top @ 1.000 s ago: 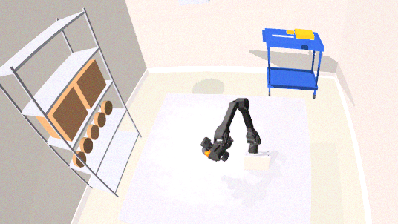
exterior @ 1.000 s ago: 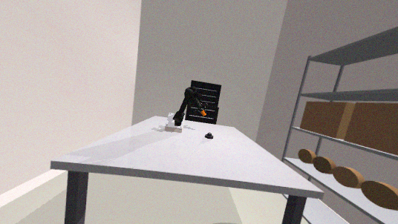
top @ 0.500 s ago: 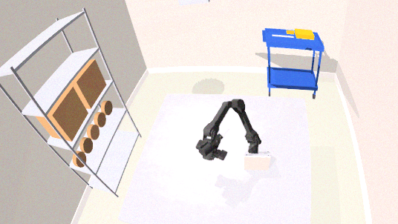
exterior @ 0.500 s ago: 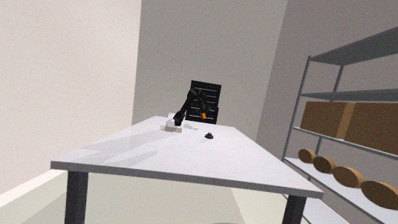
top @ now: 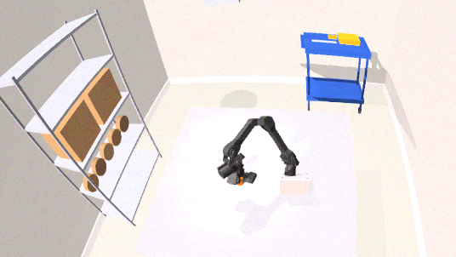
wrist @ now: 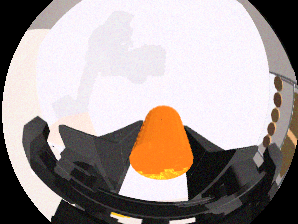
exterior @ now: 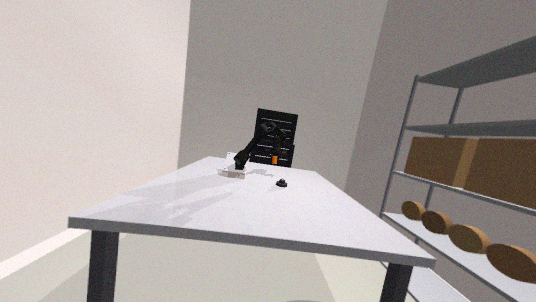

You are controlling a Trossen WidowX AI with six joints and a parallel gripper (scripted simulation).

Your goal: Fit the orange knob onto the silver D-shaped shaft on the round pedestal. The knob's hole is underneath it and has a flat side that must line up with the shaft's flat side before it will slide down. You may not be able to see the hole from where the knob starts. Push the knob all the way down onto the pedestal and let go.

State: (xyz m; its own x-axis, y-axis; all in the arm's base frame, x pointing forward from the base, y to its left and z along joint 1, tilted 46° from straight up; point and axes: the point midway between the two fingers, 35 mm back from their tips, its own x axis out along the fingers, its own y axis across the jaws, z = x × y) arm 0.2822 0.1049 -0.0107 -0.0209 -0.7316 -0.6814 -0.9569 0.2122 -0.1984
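My gripper tip is 16 cm to the left of the pedestal, 11 cm above it and 5 cm short of it. From my gripper tip the other things lie so: orange knob (3 cm above).
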